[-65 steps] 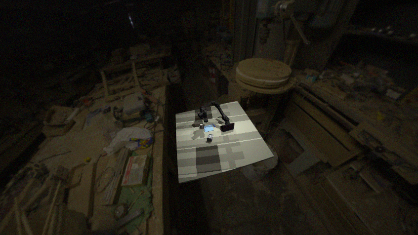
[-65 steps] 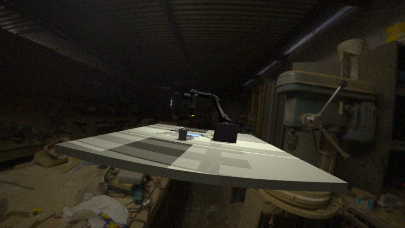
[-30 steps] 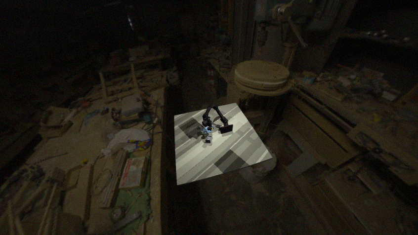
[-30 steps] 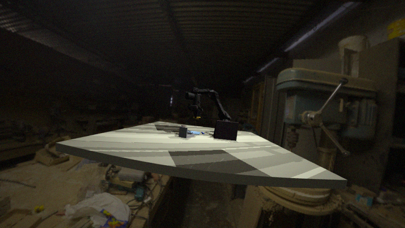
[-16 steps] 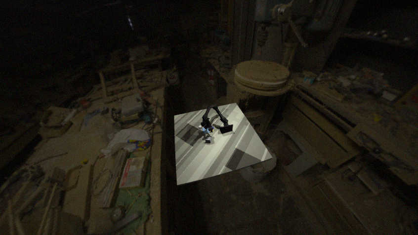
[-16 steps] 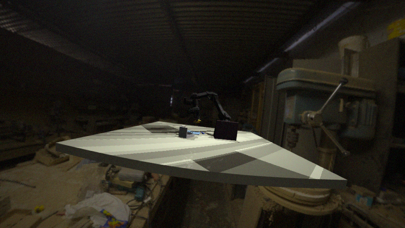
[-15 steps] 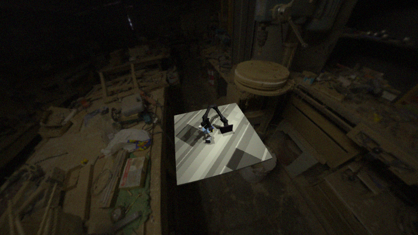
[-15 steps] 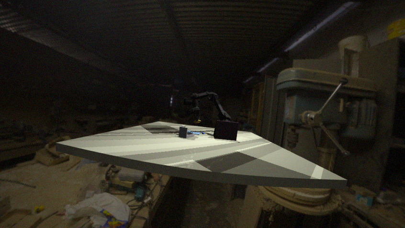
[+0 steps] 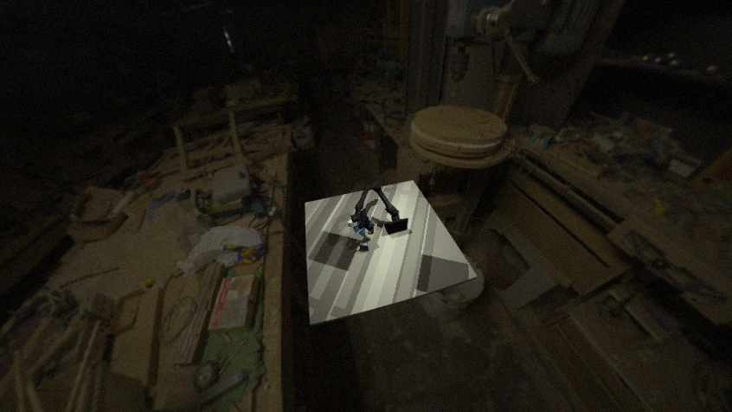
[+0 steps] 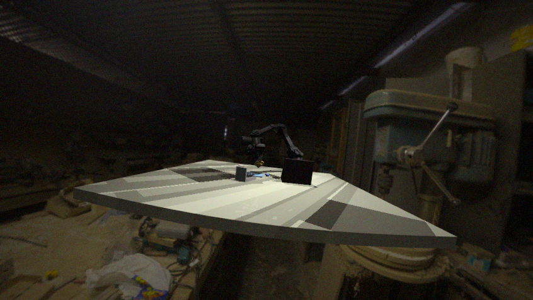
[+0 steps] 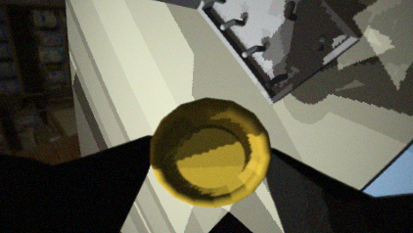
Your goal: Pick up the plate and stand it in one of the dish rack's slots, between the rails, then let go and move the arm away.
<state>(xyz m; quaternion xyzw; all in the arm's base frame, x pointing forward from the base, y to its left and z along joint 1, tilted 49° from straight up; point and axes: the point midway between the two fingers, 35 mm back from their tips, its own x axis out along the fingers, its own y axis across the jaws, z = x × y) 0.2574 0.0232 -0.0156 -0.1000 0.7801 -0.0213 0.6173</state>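
The grey dish rack lies 7 cm ahead of my gripper tip, 4 cm to the left of it and 7 cm below it. Round my gripper tip: blue mat 5 cm ahead, 16 cm to the right, 9 cm below; then blue spoon 6 cm behind, 19 cm to the right, 9 cm below; then yellow plate 1 cm above.
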